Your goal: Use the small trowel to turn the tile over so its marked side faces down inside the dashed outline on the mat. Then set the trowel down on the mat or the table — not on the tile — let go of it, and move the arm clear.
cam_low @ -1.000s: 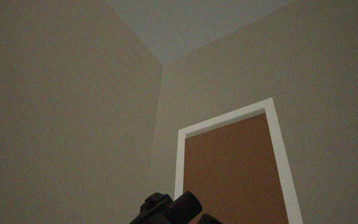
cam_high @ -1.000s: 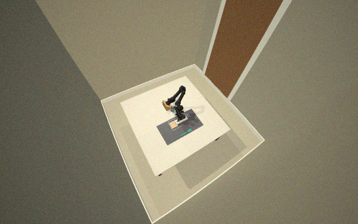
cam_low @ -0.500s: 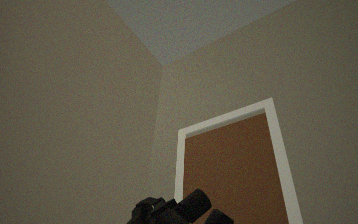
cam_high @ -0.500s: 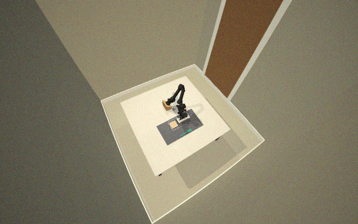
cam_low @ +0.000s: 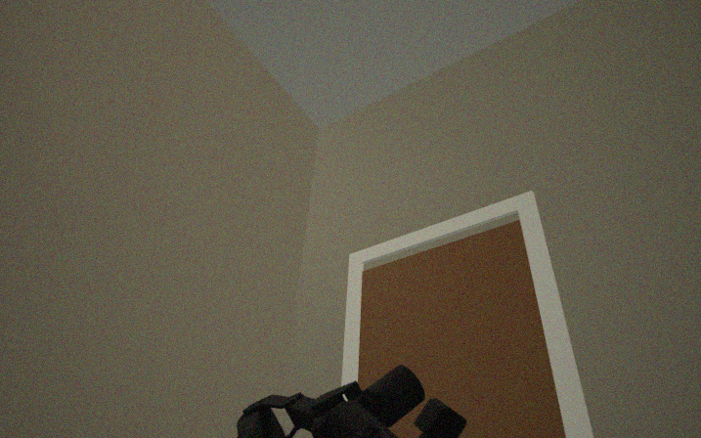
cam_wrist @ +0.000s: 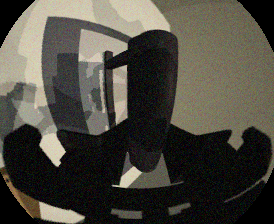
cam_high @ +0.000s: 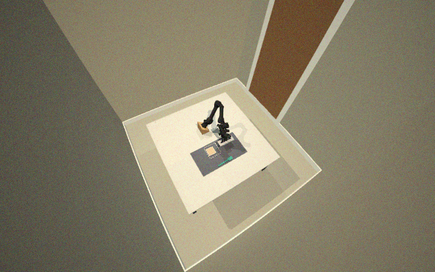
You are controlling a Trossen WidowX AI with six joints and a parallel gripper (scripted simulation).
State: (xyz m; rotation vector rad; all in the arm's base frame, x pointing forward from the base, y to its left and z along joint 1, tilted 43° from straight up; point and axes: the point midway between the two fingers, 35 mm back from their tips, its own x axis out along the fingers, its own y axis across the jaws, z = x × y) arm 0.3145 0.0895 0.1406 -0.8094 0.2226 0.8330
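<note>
Now: the tan tile 20 cm to the right of my gripper tip, 12 cm below it and 1 cm ahead of it. From my gripper tip the other things lie so: dark grey mat: 14 cm below, 11 cm to the right, 6 cm ahead; green trowel: 20 cm ahead, 12 cm below, 7 cm to the right; small trowel: 2 cm behind, 1 cm to the right, 1 cm below.
</note>
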